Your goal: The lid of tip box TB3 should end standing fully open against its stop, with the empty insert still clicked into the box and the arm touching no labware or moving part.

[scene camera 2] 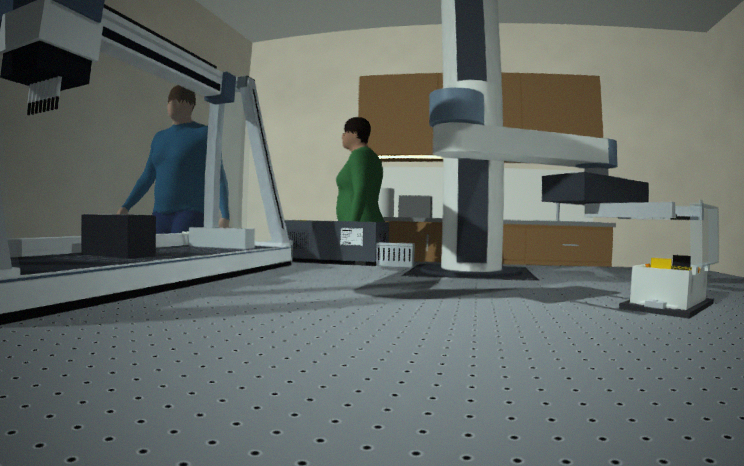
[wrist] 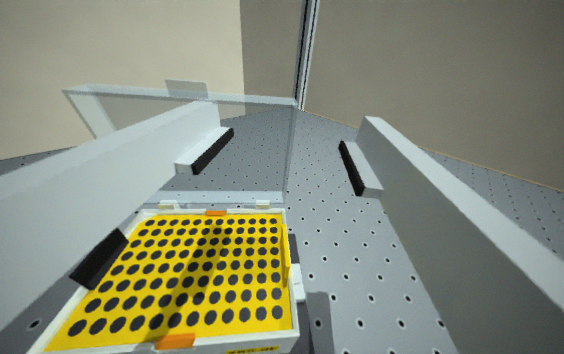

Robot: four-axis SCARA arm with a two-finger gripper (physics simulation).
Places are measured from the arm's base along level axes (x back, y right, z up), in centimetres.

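Where they show: gripper, fingertip midpoint: (scene camera 2: 689,211) (wrist: 287,125); arm's base, origin of the base link: (scene camera 2: 471,276).
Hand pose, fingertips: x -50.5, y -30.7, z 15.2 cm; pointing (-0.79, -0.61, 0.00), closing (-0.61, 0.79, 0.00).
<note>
Each offset is from my fingertips to the top centre of the thing. "spot": to the spot under its first point.
Tip box TB3 @[dz -7.4, dx +6.5, dy -0.8 cm] (scene camera 2: 657,286) (wrist: 286,343) is white and stands on a dark base. Its yellow insert @[dz -6.5, dx +6.5, dy -0.8 cm] (wrist: 220,330) with dark holes sits level inside the rim, with an orange clip @[dz -7.9, dx +3.9, dy -3.8 cm] (wrist: 216,213) at the far edge and another orange clip @[dz -7.9, dx +9.2, dy +2.2 cm] (wrist: 175,342) at the near edge. The clear lid @[dz +1.9, dx +3.3, dy -4.5 cm] (scene camera 2: 711,236) (wrist: 250,99) stands upright at the box's far, hinged edge. My gripper (scene camera 2: 683,211) (wrist: 287,125) is shut and empty, above the box; a gap shows between its pads. The left finger overlaps the lid in the wrist view; whether they touch cannot be told.
A black block @[spot: dz -7.3, dx +10.6, dy -4.4 cm] (scene camera 2: 681,260) (wrist: 98,259) stands at the box's side. The white arm column (scene camera 2: 498,219), a small slotted white rack @[spot: dz -8.5, dx +55.0, dy +50.6 cm] (scene camera 2: 395,245) and a grey instrument @[spot: dz -7.2, dx +54.0, dy +71.5 cm] (scene camera 2: 318,238) stand farther back. A gantry (scene camera 2: 219,271) stands at left. Two people stand behind the table.
</note>
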